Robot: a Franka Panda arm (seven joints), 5 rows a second.
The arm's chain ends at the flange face. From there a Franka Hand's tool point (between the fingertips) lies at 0.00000 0.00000 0.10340 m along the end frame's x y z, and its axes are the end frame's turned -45 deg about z.
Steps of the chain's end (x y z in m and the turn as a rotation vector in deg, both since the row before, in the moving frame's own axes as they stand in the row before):
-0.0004 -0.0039 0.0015 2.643 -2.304 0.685
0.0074 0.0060 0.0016 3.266 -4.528 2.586
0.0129 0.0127 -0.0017 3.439 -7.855 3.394
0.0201 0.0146 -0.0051 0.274 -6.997 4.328
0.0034 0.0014 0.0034 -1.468 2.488 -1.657
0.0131 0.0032 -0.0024 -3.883 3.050 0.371
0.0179 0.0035 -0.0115 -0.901 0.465 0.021
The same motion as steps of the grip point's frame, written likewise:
0.0029 -0.0093 0.0013 3.498 0.240 0.685
-0.0004 -0.0005 0.0011 5.511 -0.892 2.586
-0.0050 0.0036 -0.0029 7.986 -3.123 3.394
-0.0043 0.0150 -0.0059 5.141 -4.754 4.328
0.0028 0.0084 0.0033 -2.797 0.721 -1.657
0.0059 0.0204 -0.0028 -4.902 -0.589 0.371
0.0096 0.0169 -0.0115 -0.966 -0.308 0.021

